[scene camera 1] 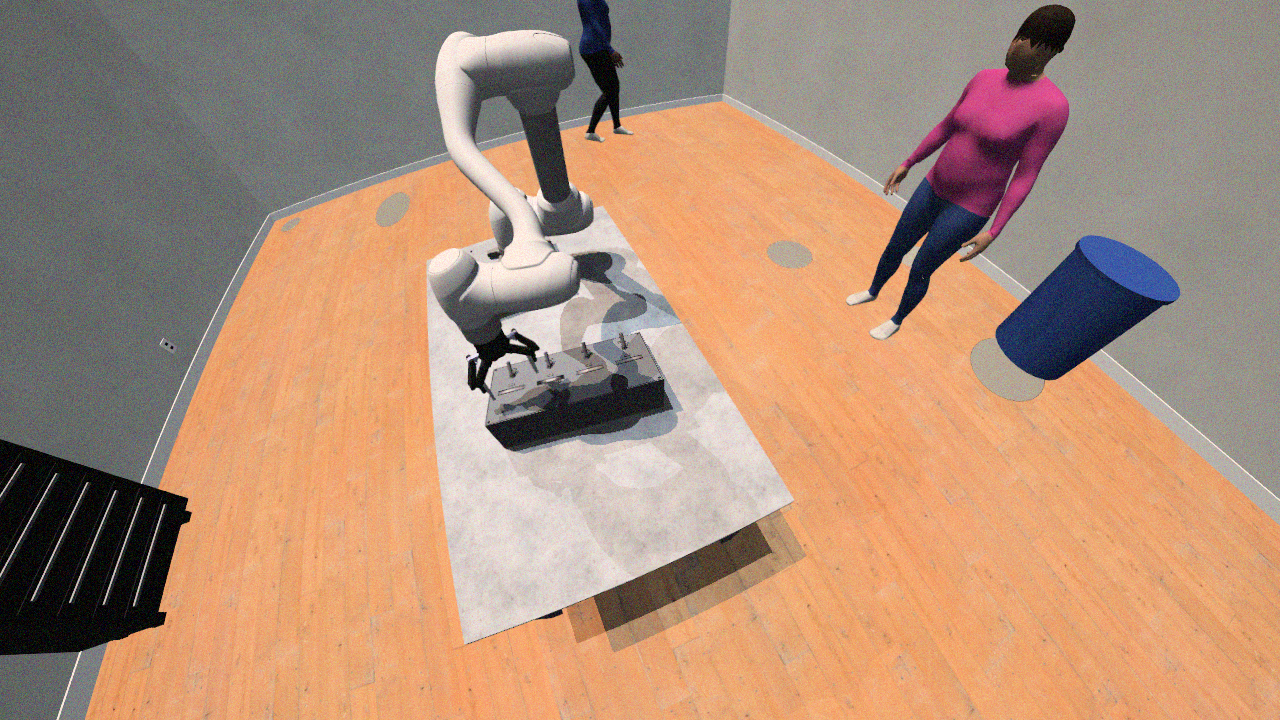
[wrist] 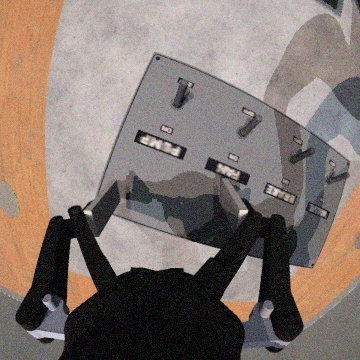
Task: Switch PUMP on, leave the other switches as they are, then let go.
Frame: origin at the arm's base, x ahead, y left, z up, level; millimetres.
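Where they show: gripper, fingertip midpoint: (scene camera 1: 514,382) (wrist: 168,189).
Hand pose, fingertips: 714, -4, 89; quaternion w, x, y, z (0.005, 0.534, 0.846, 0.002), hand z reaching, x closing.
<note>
Each offset is from my fingertips to the centre of the thing, as dx, dy, dz. "*": to the spot under its first point. Level surfaces: height alone.
The grey switch panel @(-39, +147, -126) (scene camera 1: 586,416) (wrist: 215,100) lies on the table with a row of upright levers. The PUMP lever @(-114, -37, -78) (scene camera 1: 512,368) (wrist: 181,94) is at the left end; its top overlaps the small OFF plate in the wrist view. The ON plate @(* -55, -33, -83) (wrist: 166,129) and PUMP label @(-31, -32, -74) (wrist: 160,144) are on its near side. The FAN lever @(-120, +83, -78) (scene camera 1: 548,360) (wrist: 249,125) and BRAKE lever @(-125, +203, -78) (scene camera 1: 585,350) (wrist: 302,155) lean similarly, as does the end lever @(-131, +323, -78) (scene camera 1: 622,340) (wrist: 338,178). My gripper (scene camera 1: 511,377) (wrist: 168,189) is open and empty above the panel's left part, apart from the PUMP lever.
The panel stands on a pale table @(dz -185) (scene camera 1: 537,555) (wrist: 90,60). The arm (scene camera 1: 514,291) reaches in from the far end. A person in pink (scene camera 1: 1002,134) and a blue barrel (scene camera 1: 1074,313) are at the right. Another person (scene camera 1: 597,53) is behind the arm. A black slatted object (scene camera 1: 170,546) is at the left.
</note>
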